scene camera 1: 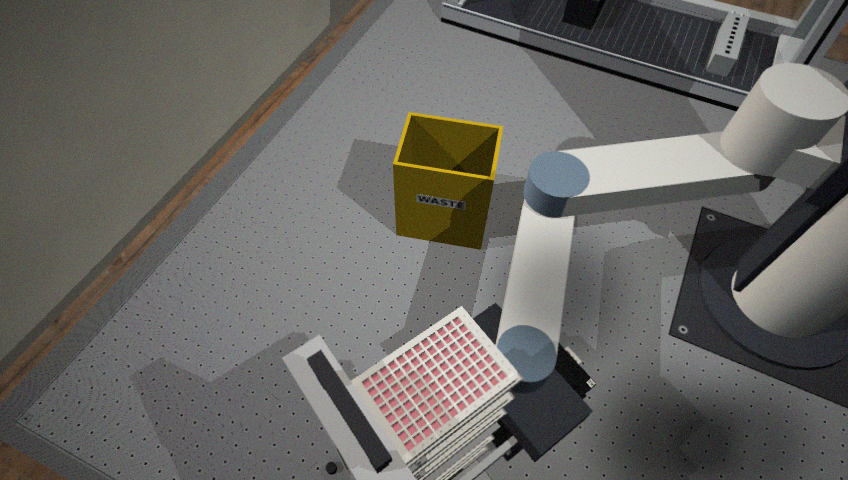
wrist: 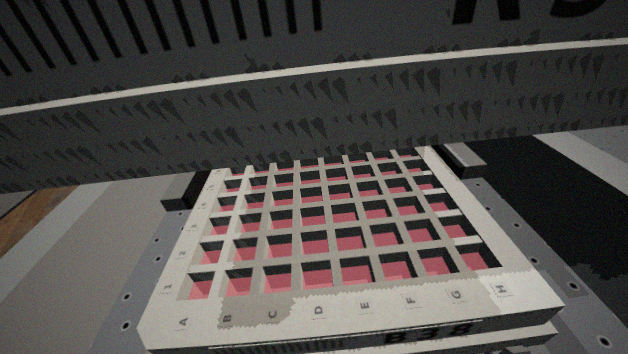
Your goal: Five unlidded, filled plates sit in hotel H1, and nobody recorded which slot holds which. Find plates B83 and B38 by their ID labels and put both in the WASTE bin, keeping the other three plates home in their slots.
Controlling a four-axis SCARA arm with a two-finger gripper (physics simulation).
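Frame: origin at the arm's base, x ahead, y left, z up, level; centimetres.
Seen in the pictures: arm's base, link origin: (scene camera 1: 771, 302).
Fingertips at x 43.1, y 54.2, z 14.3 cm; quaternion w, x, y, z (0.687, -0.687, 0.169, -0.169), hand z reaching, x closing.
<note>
Offsets run from my fingertips to a thing's middle. "*": to the spot under its first point. Level surfaces: height alone.
Plate B38 {dx -1.1, dy -2.2, dz -1.5 cm} (wrist: 345, 295) has pink-filled wells and its ID label faces the wrist camera. My gripper (wrist: 322, 175) is shut on plate B38, with a pad against each long side; its fingers are hidden in the scene view. Plate B38 is in hotel H1 {* dx +8.9, dy +2.5, dz +30.1 cm} (scene camera 1: 298, 358), above another plate whose edge shows below it. A barcode and cut-off letters {* dx -4.7, dy -7.3, dz +4.0 cm} (wrist: 200, 25) show on the front of a plate above. The hotel's top plate {dx -1.1, dy -2.2, dz +25.1 cm} (scene camera 1: 440, 380) shows pink wells; its ID is not readable. The yellow WASTE bin {dx +15.7, dy -44.4, dz -3.0 cm} (scene camera 1: 440, 223) stands upright behind the hotel. Plate B83 cannot be identified.
The arm's forearm (scene camera 1: 538, 267) reaches over the hotel's front from the blue elbow (scene camera 1: 556, 178). The robot base plate (scene camera 1: 684, 321) is at the right. A framed dark deck {dz -8.1 cm} (scene camera 1: 654, 41) with a black block and a white block lies at the top.
</note>
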